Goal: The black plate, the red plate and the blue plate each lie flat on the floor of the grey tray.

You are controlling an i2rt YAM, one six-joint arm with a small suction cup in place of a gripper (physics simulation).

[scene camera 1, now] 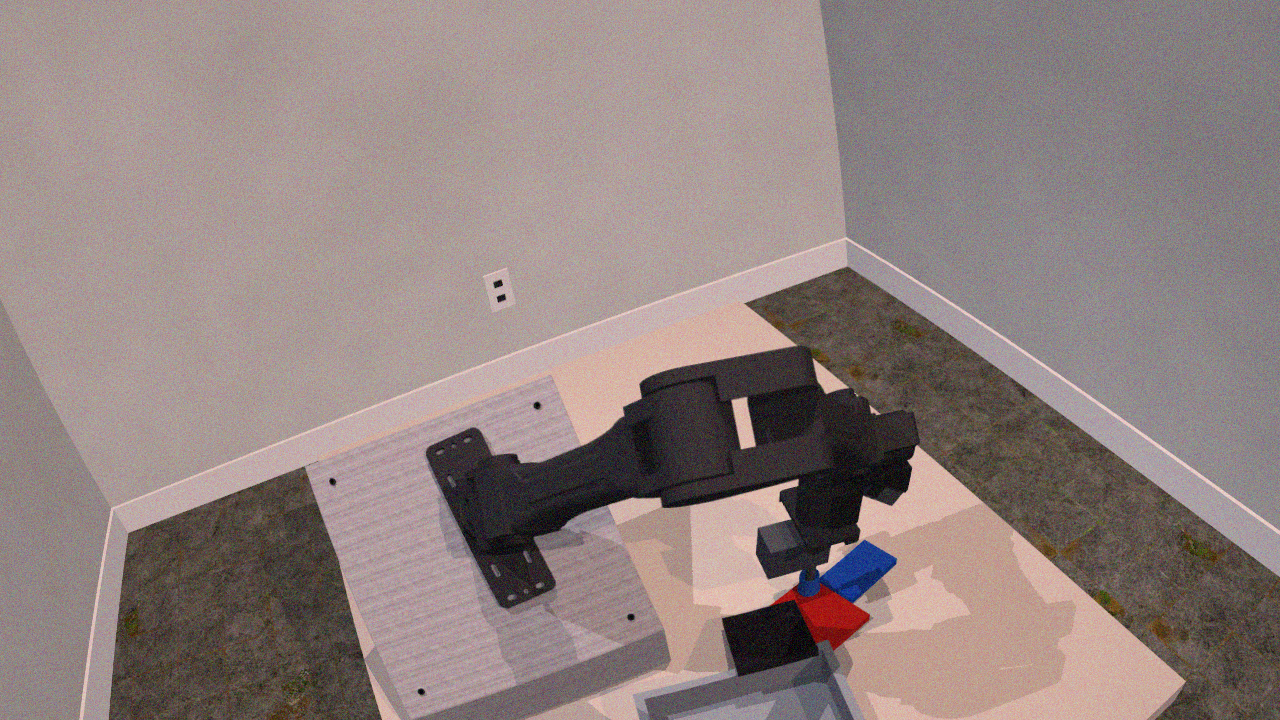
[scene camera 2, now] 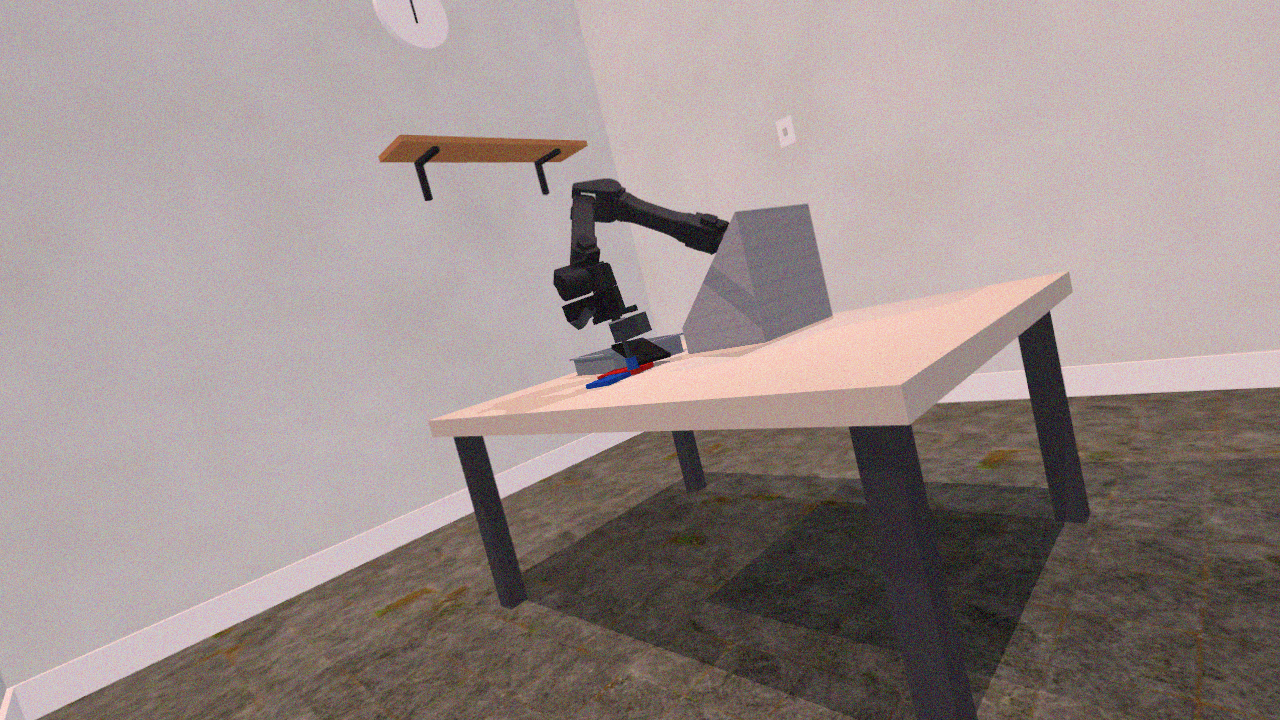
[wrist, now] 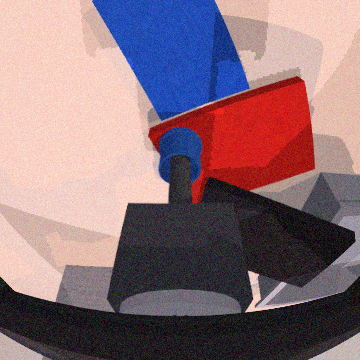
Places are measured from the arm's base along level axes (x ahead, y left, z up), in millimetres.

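Where they show: hand, tool point: (scene camera 1: 807,593) (scene camera 2: 635,372) (wrist: 179,140); arm's base, link origin: (scene camera 1: 488,519) (scene camera 2: 743,256).
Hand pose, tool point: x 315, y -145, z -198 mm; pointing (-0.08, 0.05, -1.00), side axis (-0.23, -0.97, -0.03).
Things, the pixels of their centre, and the offset from my tool point. "spot": a spot on its surface instead. Level surfaces: height alone.
- red plate, body centre: (wrist: 240,148) (scene camera 1: 817,615) (scene camera 2: 625,371) dy -43, dx -12, dz +4 mm
- blue plate, body centre: (wrist: 173,37) (scene camera 1: 858,571) (scene camera 2: 608,380) dy -13, dx +72, dz +3 mm
- black plate, body centre: (wrist: 266,243) (scene camera 1: 768,636) (scene camera 2: 640,350) dy -57, dx -92, dz +37 mm
- grey tray, surface spot: (scene camera 1: 838,682) spot: dy -174, dx -72, dz +48 mm
- table, surface height: dz -2 mm
My suction cup (scene camera 1: 809,585) (scene camera 2: 631,364) (wrist: 180,145) is down on the red plate (scene camera 1: 834,617) (scene camera 2: 615,371) (wrist: 260,130), close to one corner. The red plate lies about flat on the table. The blue plate (scene camera 1: 863,568) (scene camera 2: 605,381) (wrist: 165,50) lies flat on the table, end against or very near the red plate's long edge. The black plate (scene camera 1: 769,637) (scene camera 2: 642,348) (wrist: 295,240) is tilted and leans on the rim of the grey tray (scene camera 1: 838,682) (scene camera 2: 588,366). Part of the tray is cut off in the first scene view.
The arm's grey slanted base block (scene camera 1: 375,537) (scene camera 2: 787,268) stands on the table (scene camera 2: 832,367) behind the plates. The tray stands beside the black plate, on the side away from the blue plate. A wooden shelf (scene camera 2: 483,149) hangs on the wall.
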